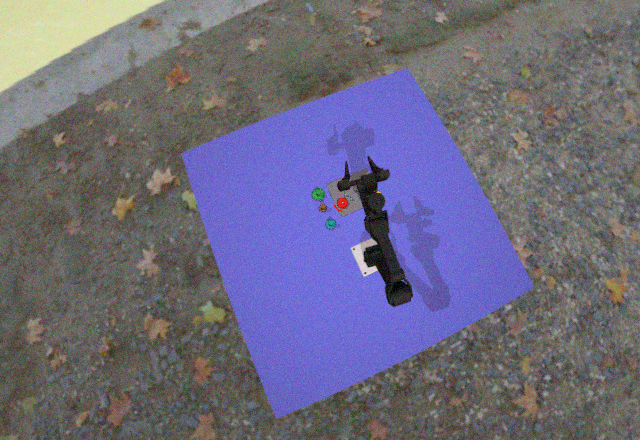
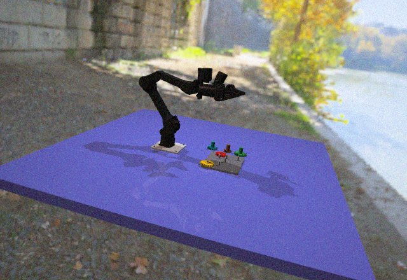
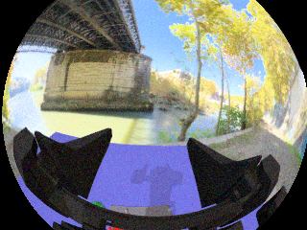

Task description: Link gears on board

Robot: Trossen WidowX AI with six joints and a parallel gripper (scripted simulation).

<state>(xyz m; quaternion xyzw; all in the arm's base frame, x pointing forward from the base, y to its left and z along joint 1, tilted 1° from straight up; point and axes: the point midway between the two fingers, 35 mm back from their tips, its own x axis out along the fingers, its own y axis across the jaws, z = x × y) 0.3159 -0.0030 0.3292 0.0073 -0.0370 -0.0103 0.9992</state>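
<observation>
Now: gripper tip 32 cm above the brown gear, 14 cm to the right of it and 7 cm past it. The rest, counted from my gripper tip: green gear: 32 cm below, 15 cm to the left; red gear: 32 cm below, 7 cm behind, 5 cm to the left; yellow gear: 32 cm below, 10 cm to the right, 8 cm behind.
</observation>
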